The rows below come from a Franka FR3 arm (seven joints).
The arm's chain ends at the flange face. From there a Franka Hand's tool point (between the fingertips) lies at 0.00 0.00 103.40 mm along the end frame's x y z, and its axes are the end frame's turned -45 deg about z.
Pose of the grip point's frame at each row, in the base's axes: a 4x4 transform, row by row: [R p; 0 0 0 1], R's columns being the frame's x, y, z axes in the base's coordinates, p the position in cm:
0.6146 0.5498 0.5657 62.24; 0.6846 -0.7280 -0.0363 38.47; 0.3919 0.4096 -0.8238 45.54; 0 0 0 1
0.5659 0.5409 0.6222 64.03; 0.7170 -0.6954 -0.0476 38.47; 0.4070 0.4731 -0.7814 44.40; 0 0 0 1
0.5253 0.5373 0.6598 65.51; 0.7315 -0.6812 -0.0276 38.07; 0.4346 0.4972 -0.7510 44.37; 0 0 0 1
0.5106 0.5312 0.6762 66.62; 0.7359 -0.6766 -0.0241 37.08; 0.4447 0.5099 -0.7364 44.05; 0 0 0 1
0.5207 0.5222 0.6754 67.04; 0.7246 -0.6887 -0.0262 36.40; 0.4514 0.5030 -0.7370 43.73; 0 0 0 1
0.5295 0.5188 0.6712 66.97; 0.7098 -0.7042 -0.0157 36.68; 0.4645 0.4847 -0.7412 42.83; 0 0 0 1
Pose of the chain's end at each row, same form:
0.8234 -0.0458 0.5657 56.39; -0.0307 -0.9989 -0.0363 38.85; 0.5667 0.0125 -0.8238 54.06; 0 0 0 1
0.7826 -0.0177 0.6222 57.60; 0.0153 -0.9987 -0.0476 38.96; 0.6223 0.0467 -0.7814 52.48; 0 0 0 1
0.7514 0.0085 0.6598 58.69; 0.0356 -0.9989 -0.0276 38.36; 0.6589 0.0443 -0.7510 52.14; 0 0 0 1
0.7367 0.0146 0.6762 59.63; 0.0419 -0.9988 -0.0241 37.33; 0.6750 0.0461 -0.7364 51.66; 0 0 0 1
0.7374 0.0011 0.6754 60.06; 0.0254 -0.9994 -0.0262 36.67; 0.6749 0.0365 -0.7370 51.35; 0 0 0 1
0.7413 -0.0076 0.6712 60.03; 0.0040 -0.9998 -0.0157 36.84; 0.6712 0.0143 -0.7412 50.49; 0 0 0 1

